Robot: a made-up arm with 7 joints. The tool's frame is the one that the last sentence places. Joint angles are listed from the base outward.
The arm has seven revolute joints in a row. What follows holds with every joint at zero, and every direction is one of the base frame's. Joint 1 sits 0.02 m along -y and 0.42 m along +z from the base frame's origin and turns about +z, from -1.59 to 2.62 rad. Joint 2 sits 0.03 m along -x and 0.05 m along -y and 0.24 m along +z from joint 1 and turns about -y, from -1.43 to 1.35 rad. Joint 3 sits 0.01 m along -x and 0.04 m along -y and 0.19 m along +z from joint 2 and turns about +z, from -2.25 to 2.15 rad. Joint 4 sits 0.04 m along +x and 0.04 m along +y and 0.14 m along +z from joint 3 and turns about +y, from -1.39 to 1.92 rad. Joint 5 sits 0.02 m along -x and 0.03 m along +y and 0.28 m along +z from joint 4 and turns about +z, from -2.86 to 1.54 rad. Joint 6 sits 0.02 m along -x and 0.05 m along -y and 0.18 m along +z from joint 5 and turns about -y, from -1.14 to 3.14 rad. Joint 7 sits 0.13 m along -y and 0.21 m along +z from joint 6 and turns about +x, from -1.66 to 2.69 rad. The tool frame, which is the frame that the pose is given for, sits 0.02 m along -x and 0.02 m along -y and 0.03 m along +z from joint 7; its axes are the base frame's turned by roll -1.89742, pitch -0.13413 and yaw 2.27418 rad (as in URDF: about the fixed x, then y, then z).
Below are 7 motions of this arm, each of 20 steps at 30 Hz.
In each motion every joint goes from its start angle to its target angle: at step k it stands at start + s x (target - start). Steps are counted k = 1, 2, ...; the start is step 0. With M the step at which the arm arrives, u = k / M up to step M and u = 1 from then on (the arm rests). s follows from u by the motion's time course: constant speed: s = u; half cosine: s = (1 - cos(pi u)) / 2; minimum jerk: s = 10 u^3 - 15 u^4 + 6 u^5.
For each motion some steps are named. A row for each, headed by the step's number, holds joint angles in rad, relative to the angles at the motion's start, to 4 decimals.
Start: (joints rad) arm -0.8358 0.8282 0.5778 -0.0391 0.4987 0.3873 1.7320
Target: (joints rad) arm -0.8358 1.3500 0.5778 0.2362 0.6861 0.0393 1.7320
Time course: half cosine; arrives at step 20
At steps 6, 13, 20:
6: 0.0000 0.1075 0.0000 0.0567 0.0386 -0.0717 0.0000
13: 0.0000 0.3793 0.0000 0.2001 0.1362 -0.2530 0.0000
20: 0.0000 0.5218 0.0000 0.2753 0.1874 -0.3480 0.0000

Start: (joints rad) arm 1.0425 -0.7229 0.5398 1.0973 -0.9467 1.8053 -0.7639
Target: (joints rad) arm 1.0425 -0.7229 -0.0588 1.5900 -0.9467 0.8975 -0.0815
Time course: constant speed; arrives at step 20
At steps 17, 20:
17: 0.0000 0.0000 -0.5088 0.4188 0.0000 -0.7716 0.5800
20: 0.0000 0.0000 -0.5986 0.4927 0.0000 -0.9078 0.6824

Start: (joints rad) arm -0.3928 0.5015 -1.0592 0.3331 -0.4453 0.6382 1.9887
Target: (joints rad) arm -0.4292 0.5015 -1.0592 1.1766 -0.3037 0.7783 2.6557
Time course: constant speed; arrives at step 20
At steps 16, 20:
16: -0.0291 0.0000 0.0000 0.6748 0.1133 0.1121 0.5336
20: -0.0364 0.0000 0.0000 0.8435 0.1416 0.1401 0.6670

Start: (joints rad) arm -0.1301 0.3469 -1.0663 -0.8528 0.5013 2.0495 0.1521
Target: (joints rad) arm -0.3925 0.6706 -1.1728 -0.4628 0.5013 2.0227 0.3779
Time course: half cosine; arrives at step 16
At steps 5, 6, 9, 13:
5: -0.0583 0.0719 -0.0237 0.0867 0.0000 -0.0060 0.0502
6: -0.0810 0.0999 -0.0329 0.1204 0.0000 -0.0083 0.0697
9: -0.1568 0.1934 -0.0636 0.2330 0.0000 -0.0160 0.1349
13: -0.2403 0.2964 -0.0975 0.3571 0.0000 -0.0245 0.2068

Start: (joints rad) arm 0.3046 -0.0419 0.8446 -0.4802 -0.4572 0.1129 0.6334
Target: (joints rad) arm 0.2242 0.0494 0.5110 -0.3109 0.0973 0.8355 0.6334
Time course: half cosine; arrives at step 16
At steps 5, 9, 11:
5: -0.0179 0.0203 -0.0741 0.0376 0.1232 0.1606 0.0000
9: -0.0480 0.0546 -0.1993 0.1012 0.3313 0.4318 0.0000
11: -0.0625 0.0710 -0.2595 0.1317 0.4313 0.5620 0.0000

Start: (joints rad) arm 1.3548 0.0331 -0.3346 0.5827 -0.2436 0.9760 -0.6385
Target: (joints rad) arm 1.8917 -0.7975 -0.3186 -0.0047 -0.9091 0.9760 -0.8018
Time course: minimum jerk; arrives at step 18
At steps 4, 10, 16, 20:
4: 0.0410 -0.0635 0.0012 -0.0449 -0.0509 0.0000 -0.0125
10: 0.3239 -0.5011 0.0097 -0.3544 -0.4015 0.0000 -0.0985
16: 0.5307 -0.8210 0.0158 -0.5806 -0.6578 0.0000 -0.1614
20: 0.5369 -0.8306 0.0160 -0.5874 -0.6655 0.0000 -0.1633

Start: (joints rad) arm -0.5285 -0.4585 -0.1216 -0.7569 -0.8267 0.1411 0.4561
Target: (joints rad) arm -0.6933 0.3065 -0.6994 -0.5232 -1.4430 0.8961 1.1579
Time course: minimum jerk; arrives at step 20
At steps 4, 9, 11, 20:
4: -0.0095 0.0443 -0.0335 0.0135 -0.0357 0.0437 0.0406
9: -0.0671 0.3113 -0.2351 0.0951 -0.2508 0.3072 0.2855
11: -0.0977 0.4537 -0.3427 0.1386 -0.3655 0.4478 0.4163
20: -0.1648 0.7650 -0.5778 0.2337 -0.6163 0.7550 0.7018

